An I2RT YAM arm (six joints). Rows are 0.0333 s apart.
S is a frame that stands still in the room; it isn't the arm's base.
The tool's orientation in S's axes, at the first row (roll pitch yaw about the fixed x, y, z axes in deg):
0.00 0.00 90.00
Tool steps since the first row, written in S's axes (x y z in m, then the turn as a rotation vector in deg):
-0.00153 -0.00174 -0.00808 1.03 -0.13 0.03
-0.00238 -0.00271 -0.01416 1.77 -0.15 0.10
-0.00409 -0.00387 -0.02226 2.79 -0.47 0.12
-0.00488 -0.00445 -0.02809 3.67 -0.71 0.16
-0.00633 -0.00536 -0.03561 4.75 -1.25 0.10
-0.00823 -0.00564 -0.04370 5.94 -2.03 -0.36
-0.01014 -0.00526 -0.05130 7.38 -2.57 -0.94
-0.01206 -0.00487 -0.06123 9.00 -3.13 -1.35
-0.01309 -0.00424 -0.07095 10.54 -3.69 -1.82
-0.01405 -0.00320 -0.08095 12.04 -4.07 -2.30
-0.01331 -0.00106 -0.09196 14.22 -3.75 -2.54
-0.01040 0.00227 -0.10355 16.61 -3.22 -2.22
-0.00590 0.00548 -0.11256 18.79 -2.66 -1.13
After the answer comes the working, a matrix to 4 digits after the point.
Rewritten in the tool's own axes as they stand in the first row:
-0.00174 0.00153 -0.00808 -0.13 -1.03 0.03
-0.00271 0.00238 -0.01416 -0.15 -1.77 0.10
-0.00387 0.00409 -0.02226 -0.47 -2.79 0.12
-0.00445 0.00488 -0.02809 -0.71 -3.67 0.16
-0.00536 0.00633 -0.03561 -1.25 -4.75 0.10
-0.00564 0.00823 -0.04370 -2.03 -5.94 -0.36
-0.00526 0.01014 -0.05130 -2.57 -7.38 -0.94
-0.00487 0.01206 -0.06123 -3.13 -9.00 -1.35
-0.00424 0.01309 -0.07095 -3.69 -10.54 -1.82
-0.00320 0.01405 -0.08095 -4.07 -12.04 -2.30
-0.00106 0.01331 -0.09196 -3.75 -14.22 -2.54
0.00227 0.01040 -0.10355 -3.22 -16.61 -2.22
0.00548 0.00590 -0.11256 -2.66 -18.79 -1.13

The tool's axes in the first row as the columns of a matrix, in S's axes (rounded; the answer above uses it unrounded):
0.0000 -1.0000 0.0000
1.0000 0.0000 0.0000
0.0000 0.0000 1.0000

